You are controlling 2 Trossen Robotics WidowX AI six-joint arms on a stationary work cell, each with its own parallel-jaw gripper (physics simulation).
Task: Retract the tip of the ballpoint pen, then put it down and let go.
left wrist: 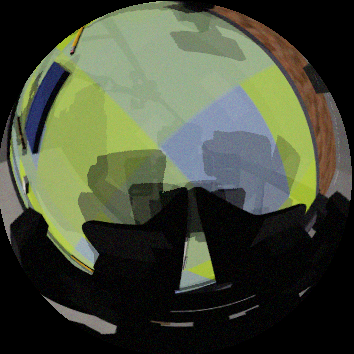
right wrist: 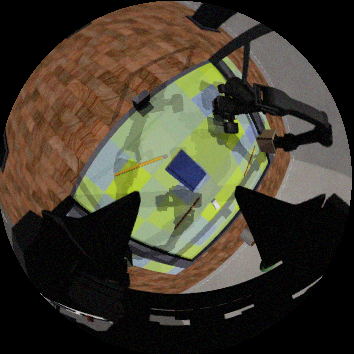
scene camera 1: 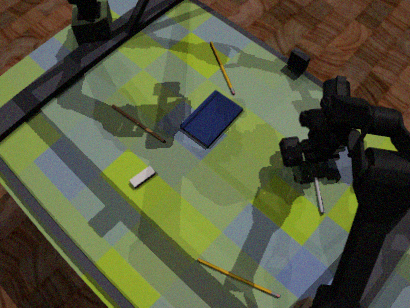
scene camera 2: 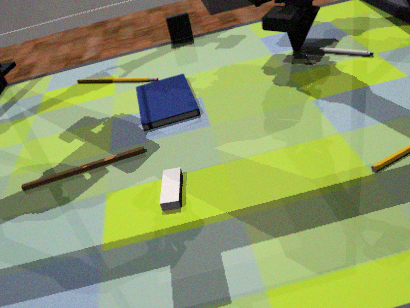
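Seen in the pictures: left gripper, between the fingertips: (left wrist: 190, 191) (right wrist: 213, 112) (scene camera 1: 312, 160) (scene camera 2: 297, 49); right gripper, between the fingertips: (right wrist: 188, 193); left arm's base, origin of its link: (right wrist: 275, 141); right arm's base, origin of its link: (scene camera 1: 89, 11).
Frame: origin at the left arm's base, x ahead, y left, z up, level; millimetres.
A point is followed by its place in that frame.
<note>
The light grey ballpoint pen (scene camera 1: 319, 195) @[x 148, y -275, z -96 mm] (scene camera 2: 350, 51) @[x 145, y -267, z -98 mm] lies at or close to the table top, and a thin sliver of it (left wrist: 186, 250) @[x 160, y -292, z -97 mm] shows between the fingers in the left wrist view. My left gripper (scene camera 1: 317, 174) (scene camera 2: 297, 51) @[x 210, y -344, z -104 mm] (left wrist: 190, 191) @[x 210, y -344, z -104 mm] is low over the table, its fingers nearly together and shut on the pen near one end. The other end sticks out. The pen's writing tip is hidden, so I cannot tell whether it is out. My right gripper (right wrist: 188, 193) @[x 521, y -405, z 190 mm] is open and empty, high above the table.
A blue book (scene camera 1: 212, 119) @[x 465, y -269, z -92 mm] (scene camera 2: 170, 102) @[x 465, y -249, z -92 mm] (right wrist: 186, 170) @[x 470, y -280, z -92 mm] lies mid-table. A white eraser (scene camera 1: 142, 177) @[x 489, y -45, z -92 mm] (scene camera 2: 171, 189) @[x 492, y -38, z -92 mm] and a brown stick (scene camera 1: 138, 123) @[x 601, y -145, z -98 mm] (scene camera 2: 84, 168) @[x 604, y -141, z -99 mm] lie near it. One yellow pencil (scene camera 1: 221, 67) @[x 554, y -416, z -98 mm] lies beyond the book, another (scene camera 1: 239, 277) @[x 177, y -12, z -97 mm] at the bottom. A black block (scene camera 1: 298, 62) @[x 395, y -545, z -67 mm] stands at the edge.
</note>
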